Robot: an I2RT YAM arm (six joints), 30 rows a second.
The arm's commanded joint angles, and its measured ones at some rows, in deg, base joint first. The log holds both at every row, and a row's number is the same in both.
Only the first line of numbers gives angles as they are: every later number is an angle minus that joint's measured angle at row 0.
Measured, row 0: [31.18 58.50 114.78 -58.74 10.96 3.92]
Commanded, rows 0 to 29: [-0.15 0.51 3.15 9.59 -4.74 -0.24]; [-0.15 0.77 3.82 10.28 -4.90 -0.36]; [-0.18 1.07 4.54 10.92 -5.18 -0.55]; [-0.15 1.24 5.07 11.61 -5.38 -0.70]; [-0.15 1.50 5.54 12.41 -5.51 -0.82]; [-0.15 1.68 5.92 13.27 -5.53 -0.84]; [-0.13 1.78 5.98 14.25 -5.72 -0.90]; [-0.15 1.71 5.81 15.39 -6.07 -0.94]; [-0.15 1.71 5.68 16.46 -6.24 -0.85]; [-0.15 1.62 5.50 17.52 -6.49 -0.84]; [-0.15 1.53 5.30 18.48 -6.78 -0.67]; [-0.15 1.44 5.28 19.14 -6.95 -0.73]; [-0.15 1.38 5.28 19.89 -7.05 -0.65]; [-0.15 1.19 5.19 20.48 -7.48 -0.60]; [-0.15 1.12 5.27 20.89 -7.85 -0.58]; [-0.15 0.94 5.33 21.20 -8.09 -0.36]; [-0.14 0.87 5.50 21.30 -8.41 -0.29]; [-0.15 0.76 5.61 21.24 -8.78 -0.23]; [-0.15 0.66 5.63 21.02 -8.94 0.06]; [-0.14 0.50 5.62 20.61 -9.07 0.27]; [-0.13 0.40 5.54 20.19 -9.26 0.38]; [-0.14 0.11 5.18 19.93 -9.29 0.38]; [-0.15 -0.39 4.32 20.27 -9.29 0.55]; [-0.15 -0.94 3.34 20.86 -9.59 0.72]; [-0.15 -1.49 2.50 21.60 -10.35 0.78]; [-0.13 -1.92 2.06 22.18 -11.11 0.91]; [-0.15 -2.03 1.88 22.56 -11.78 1.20]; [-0.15 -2.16 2.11 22.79 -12.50 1.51]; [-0.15 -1.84 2.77 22.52 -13.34 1.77]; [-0.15 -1.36 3.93 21.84 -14.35 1.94]
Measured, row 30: [0.00 -1.27 2.03 14.80 -10.69 0.83]
